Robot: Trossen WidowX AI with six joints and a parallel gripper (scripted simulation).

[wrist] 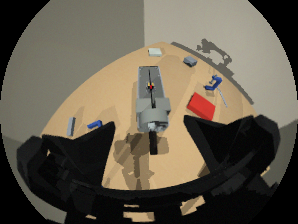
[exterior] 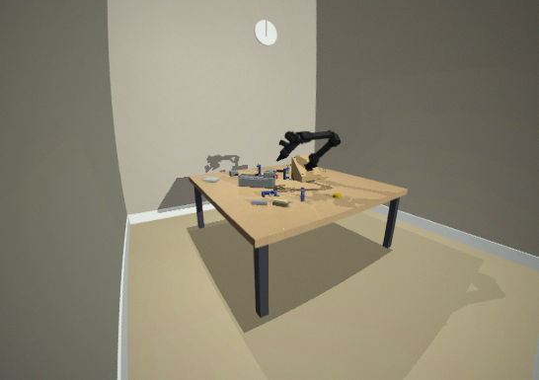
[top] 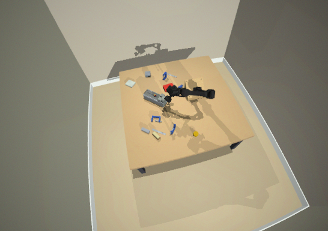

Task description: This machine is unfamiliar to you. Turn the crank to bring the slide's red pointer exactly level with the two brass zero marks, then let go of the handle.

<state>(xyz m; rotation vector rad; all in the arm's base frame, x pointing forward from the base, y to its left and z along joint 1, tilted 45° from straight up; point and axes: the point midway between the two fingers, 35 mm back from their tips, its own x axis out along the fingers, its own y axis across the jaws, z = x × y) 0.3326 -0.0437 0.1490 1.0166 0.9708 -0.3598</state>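
The dark crank handle lies 80 mm below my gripper tip, 20 mm behind it and 10 mm to the left of it. From my gripper tip the other things lie so: red pointer (120 mm to the right, 120 mm below, 100 mm ahead); then tan block (320 mm to the left, 190 mm ahead, 180 mm below); then yellow disc (400 mm to the left, 200 mm behind, 190 mm below).
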